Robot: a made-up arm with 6 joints. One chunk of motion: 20 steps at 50 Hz.
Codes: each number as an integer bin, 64 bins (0 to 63) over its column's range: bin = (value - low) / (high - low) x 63, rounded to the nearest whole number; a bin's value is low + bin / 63 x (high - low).
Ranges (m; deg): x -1.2..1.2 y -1.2..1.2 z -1.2..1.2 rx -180..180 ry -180..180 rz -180..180
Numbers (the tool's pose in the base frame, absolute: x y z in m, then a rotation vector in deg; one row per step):
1: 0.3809 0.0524 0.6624 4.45 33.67 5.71
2: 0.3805 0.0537 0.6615 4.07 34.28 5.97
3: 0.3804 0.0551 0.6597 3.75 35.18 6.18
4: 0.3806 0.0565 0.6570 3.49 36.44 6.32
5: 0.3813 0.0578 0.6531 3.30 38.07 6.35
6: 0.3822 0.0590 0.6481 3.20 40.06 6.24
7: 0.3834 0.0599 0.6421 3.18 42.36 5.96
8: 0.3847 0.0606 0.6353 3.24 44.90 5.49
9: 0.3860 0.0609 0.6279 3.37 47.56 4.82
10: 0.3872 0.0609 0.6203 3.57 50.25 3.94
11: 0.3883 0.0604 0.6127 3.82 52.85 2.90
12: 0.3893 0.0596 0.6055 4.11 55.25 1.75
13: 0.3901 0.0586 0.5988 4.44 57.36 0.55
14: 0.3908 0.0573 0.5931 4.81 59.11 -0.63
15: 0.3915 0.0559 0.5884 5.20 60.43 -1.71
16: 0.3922 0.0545 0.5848 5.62 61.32 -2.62
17: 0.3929 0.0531 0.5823 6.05 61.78 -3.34
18: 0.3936 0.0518 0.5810 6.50 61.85 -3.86
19: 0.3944 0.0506 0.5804 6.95 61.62 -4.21
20: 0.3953 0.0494 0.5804 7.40 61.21 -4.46
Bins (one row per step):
1: 41 33 49 32 37 32
2: 41 33 49 32 37 33
3: 41 33 49 32 38 33
4: 41 33 49 32 38 33
5: 42 33 49 32 38 33
6: 42 33 49 32 39 33
7: 42 33 48 32 39 33
8: 42 33 48 32 39 32
9: 42 33 48 32 40 32
10: 42 33 48 32 40 32
11: 42 33 48 32 41 32
12: 42 33 47 32 41 32
13: 42 33 47 32 42 32
14: 42 33 47 32 42 31
15: 42 33 47 32 42 31
16: 42 33 47 32 42 31
17: 42 33 47 33 42 31
18: 42 33 47 33 42 31
19: 42 33 47 33 42 31
20: 42 33 47 33 42 31

